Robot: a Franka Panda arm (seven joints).
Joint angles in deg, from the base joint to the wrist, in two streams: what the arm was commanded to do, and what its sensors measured. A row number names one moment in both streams.
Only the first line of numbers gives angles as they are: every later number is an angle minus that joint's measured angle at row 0.
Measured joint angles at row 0:
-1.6, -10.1, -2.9, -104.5, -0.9, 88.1, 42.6
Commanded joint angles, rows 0 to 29:
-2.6, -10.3, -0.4, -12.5, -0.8, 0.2, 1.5
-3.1, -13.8, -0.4, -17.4, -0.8, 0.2, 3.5
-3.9, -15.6, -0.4, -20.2, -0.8, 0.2, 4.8
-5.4, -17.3, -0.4, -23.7, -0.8, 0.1, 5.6
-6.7, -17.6, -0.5, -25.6, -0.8, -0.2, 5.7
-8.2, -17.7, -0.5, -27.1, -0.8, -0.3, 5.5
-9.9, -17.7, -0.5, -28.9, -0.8, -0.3, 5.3
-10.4, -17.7, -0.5, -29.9, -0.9, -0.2, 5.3
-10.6, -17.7, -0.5, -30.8, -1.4, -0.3, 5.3
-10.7, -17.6, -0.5, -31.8, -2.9, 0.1, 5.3
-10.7, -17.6, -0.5, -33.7, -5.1, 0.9, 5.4
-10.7, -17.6, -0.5, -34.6, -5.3, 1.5, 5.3
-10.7, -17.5, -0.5, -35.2, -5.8, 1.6, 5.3
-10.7, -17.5, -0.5, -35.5, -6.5, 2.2, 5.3
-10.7, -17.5, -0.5, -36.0, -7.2, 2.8, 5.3
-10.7, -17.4, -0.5, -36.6, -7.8, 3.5, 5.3
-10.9, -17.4, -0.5, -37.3, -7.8, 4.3, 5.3
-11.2, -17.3, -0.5, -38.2, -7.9, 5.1, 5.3
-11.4, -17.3, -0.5, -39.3, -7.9, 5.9, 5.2
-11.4, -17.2, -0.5, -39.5, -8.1, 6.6, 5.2
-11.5, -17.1, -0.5, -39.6, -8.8, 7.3, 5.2
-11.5, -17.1, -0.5, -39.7, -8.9, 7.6, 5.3
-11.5, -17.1, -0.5, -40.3, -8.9, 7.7, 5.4
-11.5, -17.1, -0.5, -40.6, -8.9, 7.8, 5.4
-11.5, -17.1, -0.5, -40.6, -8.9, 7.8, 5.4
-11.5, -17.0, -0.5, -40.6, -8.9, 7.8, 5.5
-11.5, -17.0, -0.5, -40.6, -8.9, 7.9, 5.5
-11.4, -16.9, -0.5, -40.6, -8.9, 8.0, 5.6
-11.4, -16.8, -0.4, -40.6, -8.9, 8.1, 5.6
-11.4, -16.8, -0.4, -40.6, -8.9, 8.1, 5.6
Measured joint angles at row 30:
-11.0, -16.9, -1.1, -39.9, -8.1, 6.8, 4.6
